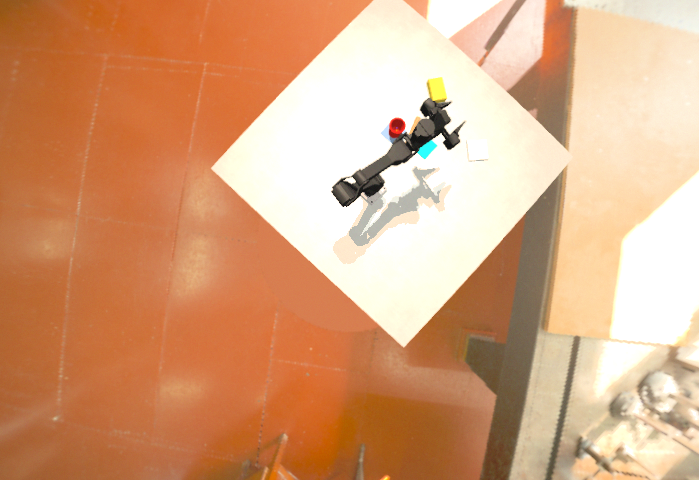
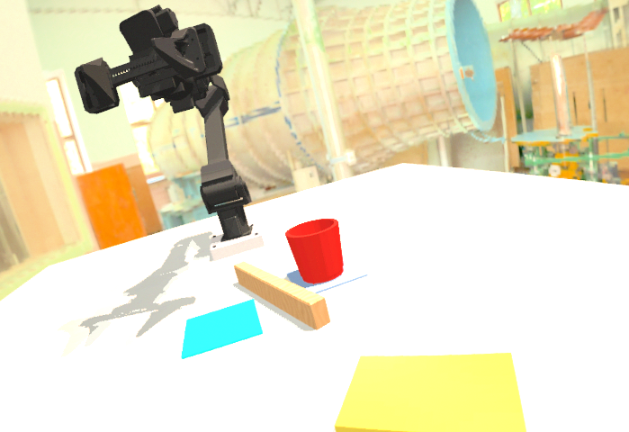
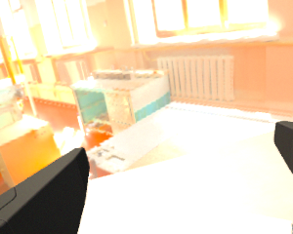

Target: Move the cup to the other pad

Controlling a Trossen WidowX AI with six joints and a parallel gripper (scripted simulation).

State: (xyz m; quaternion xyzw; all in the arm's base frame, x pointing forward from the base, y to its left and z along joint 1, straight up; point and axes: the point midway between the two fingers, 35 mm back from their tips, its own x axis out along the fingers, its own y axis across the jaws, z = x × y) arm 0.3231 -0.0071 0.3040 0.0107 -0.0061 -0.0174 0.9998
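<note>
Right now my gripper tip is 29 cm above the red cup, 16 cm to the right of it and 9 cm past it. Also, from my gripper tip: pale blue pad 34 cm below, 16 cm to the left, 9 cm behind; cyan pad 34 cm below, 2 cm to the left, 1 cm behind; wooden block 32 cm below, 9 cm to the left, 5 cm behind.
</note>
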